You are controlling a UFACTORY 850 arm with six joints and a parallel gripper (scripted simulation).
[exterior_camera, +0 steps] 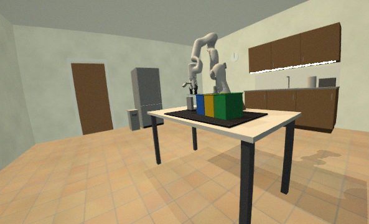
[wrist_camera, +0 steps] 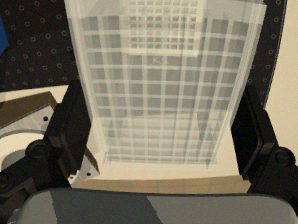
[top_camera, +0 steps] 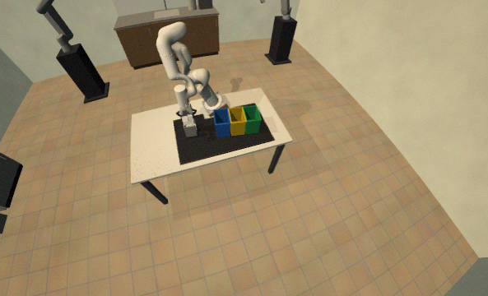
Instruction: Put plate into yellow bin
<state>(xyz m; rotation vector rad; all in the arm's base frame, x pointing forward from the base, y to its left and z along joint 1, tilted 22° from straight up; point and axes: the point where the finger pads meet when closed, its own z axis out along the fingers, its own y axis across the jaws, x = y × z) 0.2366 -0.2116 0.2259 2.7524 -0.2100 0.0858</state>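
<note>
The yellow bin lies 100 mm ahead of my hand, 400 mm to the left of it and 100 mm below it. From my hand the other things lie so: green bin 120 mm ahead, 530 mm to the left, 100 mm below; 96-well plate 10 mm below; blue bin 70 mm ahead, 270 mm to the left, 100 mm below.
</note>
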